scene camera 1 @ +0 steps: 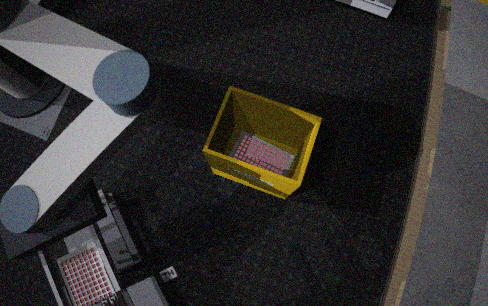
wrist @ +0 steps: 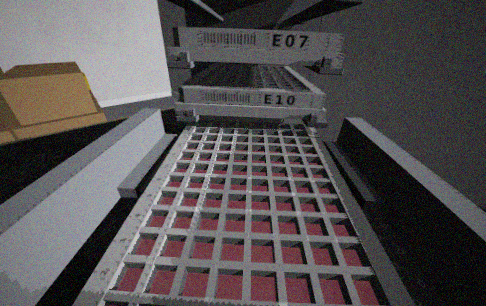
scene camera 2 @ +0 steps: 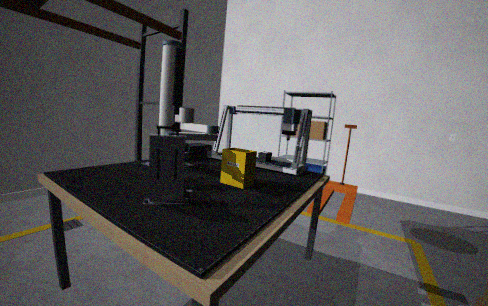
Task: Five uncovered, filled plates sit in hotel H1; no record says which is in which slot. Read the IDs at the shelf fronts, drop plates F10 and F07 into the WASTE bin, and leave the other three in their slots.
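Places are measured from the arm's base along level axes (x ahead, y left, z up), in centimetres.
Pixels of known places: gripper, between the fingertips: [scene camera 1: 93, 302] [wrist: 250, 129]; arm's base, origin of its link: [scene camera 1: 32, 75].
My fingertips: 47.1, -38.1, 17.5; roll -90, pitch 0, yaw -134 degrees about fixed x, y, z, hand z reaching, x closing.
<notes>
Ahead of a thing's pixels: the offset from my fingertips to its top centre, as dx, dy, dz.
My gripper [wrist: 250, 129] is shut on an uncovered plate with red-filled wells @(-2.3, +2.2, -0.3) [scene camera 1: 85, 275] [wrist: 272, 205]; its ID face is not visible. The plate lies level between the fingers, its far end close below the shelf of plate E10 @(+5.1, -4.7, +2.0) [wrist: 257, 97]. Plate E07 @(+5.0, -4.7, +4.8) [wrist: 260, 40] sits above E10. Both face me in hotel H1, whose dark body [scene camera 2: 167, 152] stands at the left in scene camera 2; its lower slots are hidden in the wrist view. The yellow WASTE bin @(+17.5, +35.5, +3.8) [scene camera 1: 311, 150] [scene camera 2: 237, 170] stands upright. A red-welled plate @(+17.8, +35.4, -14.2) [scene camera 1: 265, 155] lies on its floor, ID unreadable.
The arm's pale links [scene camera 1: 75, 160] reach over the table's left side, from a tall white column [scene camera 2: 169, 90]. A gantry machine [scene camera 2: 302, 145] stands at the back, beyond the bin. The wooden table edge [scene camera 1: 425, 165] runs at the right.
</notes>
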